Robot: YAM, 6 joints.
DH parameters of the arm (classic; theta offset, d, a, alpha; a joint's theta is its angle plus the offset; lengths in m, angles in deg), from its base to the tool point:
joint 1: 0 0.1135 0.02 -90
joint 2: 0 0 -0.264 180
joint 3: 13.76 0 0.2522 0
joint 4: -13.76 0 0.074 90
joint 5: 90 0 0 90
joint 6: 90 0.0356 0 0
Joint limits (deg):
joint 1: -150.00..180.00
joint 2: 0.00..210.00
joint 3: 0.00..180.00
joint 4: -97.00..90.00
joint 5: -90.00..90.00
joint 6: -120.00..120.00
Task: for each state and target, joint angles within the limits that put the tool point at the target. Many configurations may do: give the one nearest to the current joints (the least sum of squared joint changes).
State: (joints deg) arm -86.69 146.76 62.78 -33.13 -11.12 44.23
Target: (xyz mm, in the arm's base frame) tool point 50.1 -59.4 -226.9
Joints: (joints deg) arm -59.04 193.28 64.76 -23.27 -20.40 44.23
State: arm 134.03 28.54 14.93 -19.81 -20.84 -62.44
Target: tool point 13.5 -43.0 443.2
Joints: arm 127.96 8.25 56.28 -6.97 -26.36 -62.44
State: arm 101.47 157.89 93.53 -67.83 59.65 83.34
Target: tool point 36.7 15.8 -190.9
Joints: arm 77.85 208.83 70.05 -60.68 66.12 83.34
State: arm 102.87 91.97 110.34 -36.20 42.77 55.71
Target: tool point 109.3 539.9 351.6
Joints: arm 80.66 134.74 136.63 -11.61 34.67 55.71
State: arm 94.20 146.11 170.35 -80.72 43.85 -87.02
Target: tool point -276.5 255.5 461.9
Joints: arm 140.81 128.08 173.92 -95.51 40.90 -87.02
